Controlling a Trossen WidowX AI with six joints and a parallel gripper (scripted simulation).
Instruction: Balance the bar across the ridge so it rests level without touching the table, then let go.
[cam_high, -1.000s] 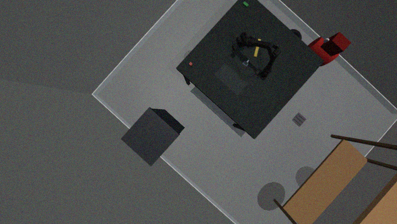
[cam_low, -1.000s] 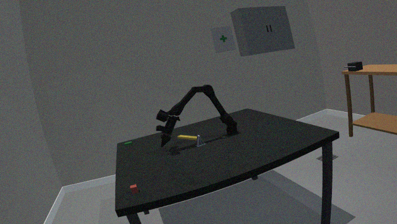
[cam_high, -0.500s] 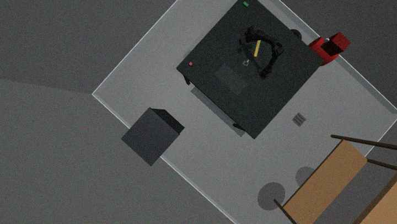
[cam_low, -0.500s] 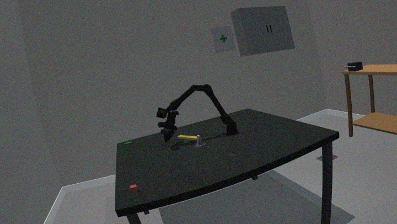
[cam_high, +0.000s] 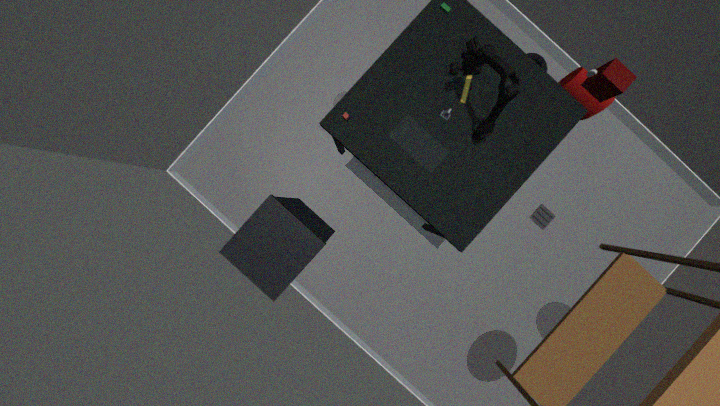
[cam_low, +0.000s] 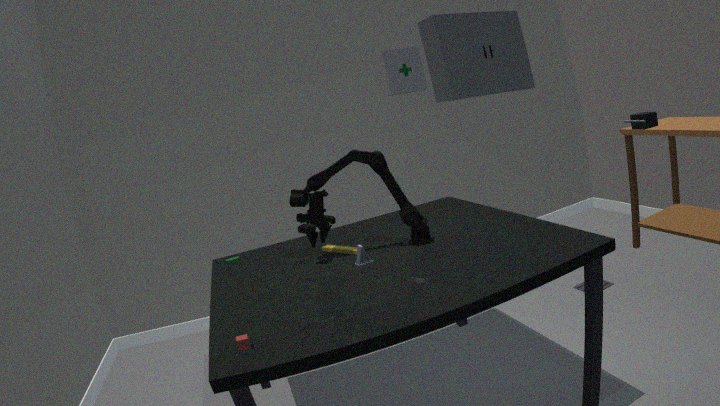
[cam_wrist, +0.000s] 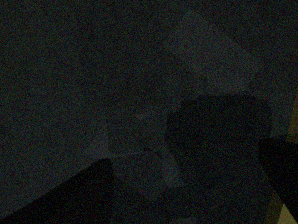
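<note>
The yellow bar lies 90 mm behind my gripper tip, 10 mm to the right of it and 50 mm below it. Also, from my gripper tip: flat green marker: 370 mm ahead, 320 mm to the right, 50 mm below; red block: 370 mm ahead, 680 mm to the left, 40 mm below.
</note>
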